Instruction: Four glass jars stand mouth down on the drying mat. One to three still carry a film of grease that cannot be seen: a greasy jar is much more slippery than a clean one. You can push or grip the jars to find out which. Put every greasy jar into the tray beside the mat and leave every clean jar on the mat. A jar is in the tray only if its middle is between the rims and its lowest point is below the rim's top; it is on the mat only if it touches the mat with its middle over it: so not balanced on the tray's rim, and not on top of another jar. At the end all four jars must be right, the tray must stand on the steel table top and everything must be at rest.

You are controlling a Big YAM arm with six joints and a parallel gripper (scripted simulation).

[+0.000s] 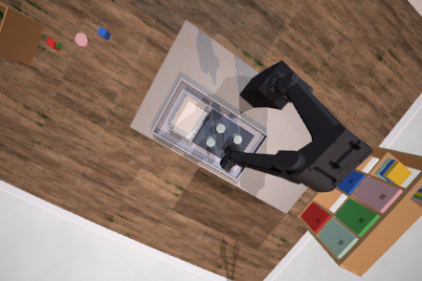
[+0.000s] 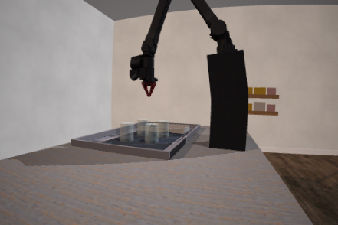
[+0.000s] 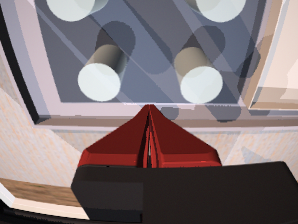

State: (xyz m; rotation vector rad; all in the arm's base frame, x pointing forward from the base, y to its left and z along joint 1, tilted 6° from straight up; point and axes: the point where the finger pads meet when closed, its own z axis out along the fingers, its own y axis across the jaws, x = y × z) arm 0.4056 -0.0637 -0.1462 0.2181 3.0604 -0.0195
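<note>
My gripper is now 23 cm above the dark drying mat and 1 cm short of it. The rest, counted from my hand: pale tray (32 cm to the right, 22 cm below, 4 cm behind).
</note>
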